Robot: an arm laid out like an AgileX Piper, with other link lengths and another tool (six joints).
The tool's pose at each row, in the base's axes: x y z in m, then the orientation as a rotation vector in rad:
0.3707, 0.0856, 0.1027, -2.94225, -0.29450, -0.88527
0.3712, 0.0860, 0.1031, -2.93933, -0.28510, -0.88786
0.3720, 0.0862, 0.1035, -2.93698, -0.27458, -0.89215
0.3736, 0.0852, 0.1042, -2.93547, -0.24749, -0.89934
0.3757, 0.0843, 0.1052, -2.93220, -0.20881, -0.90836
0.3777, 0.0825, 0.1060, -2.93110, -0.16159, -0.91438
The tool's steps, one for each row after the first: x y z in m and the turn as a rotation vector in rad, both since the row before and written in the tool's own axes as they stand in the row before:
0.0007, -0.0003, 0.0000, 0.00088, 0.00258, 0.00640
0.0009, 0.0000, 0.0001, -0.00035, 0.00347, 0.00683
0.0015, 0.0013, 0.0002, -0.00394, 0.00540, 0.01699
0.0022, 0.0012, 0.0002, -0.00462, 0.00724, 0.02454
0.0019, 0.0021, 0.0003, -0.00733, 0.00507, 0.02968

